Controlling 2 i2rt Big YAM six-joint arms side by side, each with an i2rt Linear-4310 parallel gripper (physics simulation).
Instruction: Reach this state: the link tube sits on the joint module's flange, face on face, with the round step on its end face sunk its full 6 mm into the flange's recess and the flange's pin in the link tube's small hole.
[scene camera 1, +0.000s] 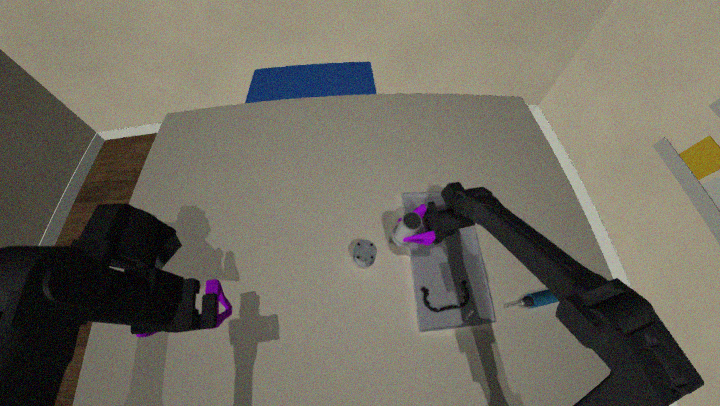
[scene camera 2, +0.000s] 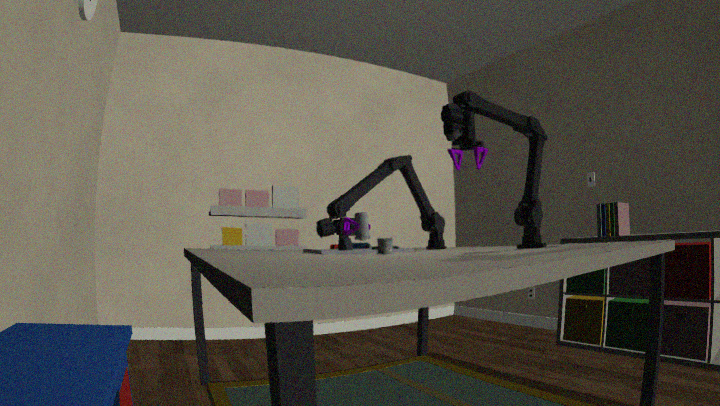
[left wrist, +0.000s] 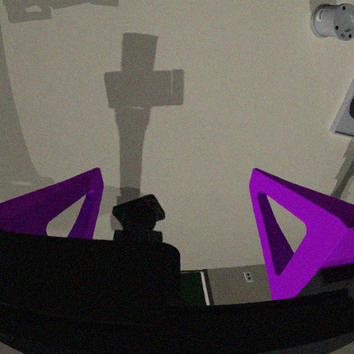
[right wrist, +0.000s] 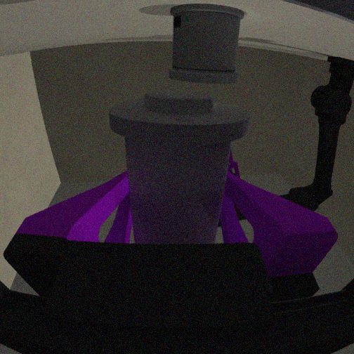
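Seen in the pictures: left gripper, fingertip midpoint: (scene camera 1: 206, 313) (scene camera 2: 468, 169); right gripper, fingertip midpoint: (scene camera 1: 400, 230) (scene camera 2: 364, 226); left arm's base at its link origin: (scene camera 2: 531, 247).
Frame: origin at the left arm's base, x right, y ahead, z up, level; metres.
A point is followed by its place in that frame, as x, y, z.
The grey link tube (scene camera 1: 404, 234) @[0.612, 0.273, 0.124] (scene camera 2: 362, 225) @[0.617, 0.305, 0.111] (right wrist: 177, 150) is upright in my right gripper (scene camera 2: 358, 226) @[0.618, 0.291, 0.106] (right wrist: 176, 176), which is shut on it. Its round step faces the table. The grey joint module (scene camera 1: 364, 253) @[0.513, 0.300, 0.054] (scene camera 2: 384, 245) @[0.505, 0.330, 0.033] (left wrist: 330, 22) (right wrist: 205, 42) stands on the table with its flange up. The tube is apart from it, to its upper right in scene camera 1. In the right wrist view a gap shows between the step and the flange. The pin and small hole cannot be made out. My left gripper (scene camera 2: 468, 166) @[0.182, 0.291, 0.288] (left wrist: 176, 176) is open and empty, high above the table.
A grey tray (scene camera 1: 428, 321) @[0.566, 0.056, 0.004] (left wrist: 344, 122) lies under the right gripper, with a black curved piece (scene camera 1: 446, 308) @[0.622, 0.057, 0.026] on it. A blue-handled tool (scene camera 1: 542, 298) @[0.872, -0.091, 0.041] lies right of the tray, partly hidden by the right arm. A red item (scene camera 2: 333, 246) @[0.982, 0.021, 0.024] shows behind the tray.
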